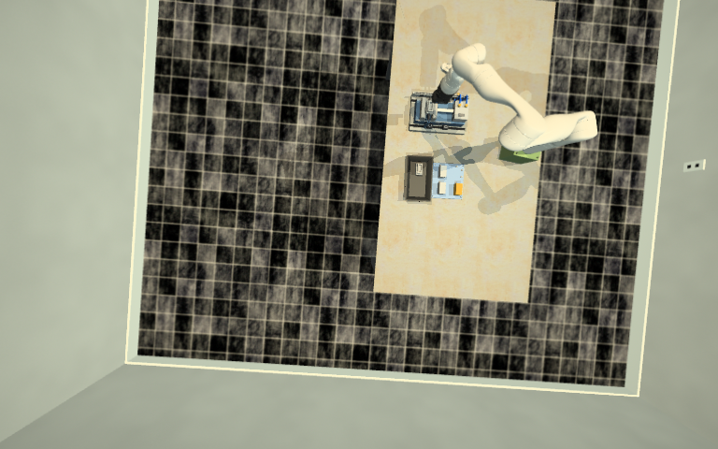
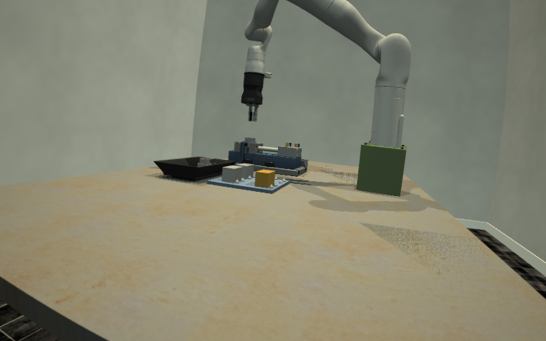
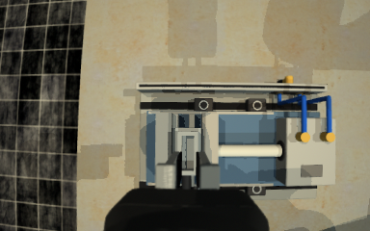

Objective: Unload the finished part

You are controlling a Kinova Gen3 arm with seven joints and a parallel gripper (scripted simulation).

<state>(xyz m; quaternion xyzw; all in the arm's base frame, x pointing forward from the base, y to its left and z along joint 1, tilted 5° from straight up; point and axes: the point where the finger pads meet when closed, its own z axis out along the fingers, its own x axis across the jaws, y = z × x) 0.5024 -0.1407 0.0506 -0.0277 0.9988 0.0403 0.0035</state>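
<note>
My hand is 7 cm past the blue vise and 16 cm above it. The rest, counted from my hand: orange block: 22 cm behind, 38 cm to the left, 17 cm below; then light blue plate: 17 cm behind, 34 cm to the left, 19 cm below.
</note>
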